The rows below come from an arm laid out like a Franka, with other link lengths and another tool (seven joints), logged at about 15 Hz.
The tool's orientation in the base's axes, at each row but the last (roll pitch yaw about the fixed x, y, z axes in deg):
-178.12, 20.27, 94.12
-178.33, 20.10, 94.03
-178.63, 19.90, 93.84
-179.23, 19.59, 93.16
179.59, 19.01, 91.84
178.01, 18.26, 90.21
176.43, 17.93, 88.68
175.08, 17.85, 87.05
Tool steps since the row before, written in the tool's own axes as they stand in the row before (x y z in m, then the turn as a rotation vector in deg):
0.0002, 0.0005, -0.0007, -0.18, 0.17, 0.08
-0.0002, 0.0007, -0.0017, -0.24, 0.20, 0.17
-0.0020, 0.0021, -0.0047, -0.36, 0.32, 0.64
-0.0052, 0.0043, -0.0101, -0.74, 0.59, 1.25
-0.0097, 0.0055, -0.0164, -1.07, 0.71, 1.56
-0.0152, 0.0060, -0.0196, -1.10, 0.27, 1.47
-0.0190, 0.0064, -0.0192, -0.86, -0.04, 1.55
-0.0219, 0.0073, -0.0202, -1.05, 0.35, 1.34
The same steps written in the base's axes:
0.0005, 0.0005, 0.0006, 0.18, -0.19, -0.02
0.0007, 0.0004, 0.0016, 0.21, -0.27, -0.08
0.0022, -0.0001, 0.0051, 0.34, -0.54, -0.49
0.0045, -0.0013, 0.0112, 0.63, -1.09, -0.94
0.0055, -0.0036, 0.0187, 0.77, -1.49, -1.12
0.0053, -0.0082, 0.0236, 0.33, -1.50, -1.04
0.0049, -0.0122, 0.0245, 0.03, -1.30, -1.21
0.0048, -0.0148, 0.0265, 0.39, -1.42, -0.92

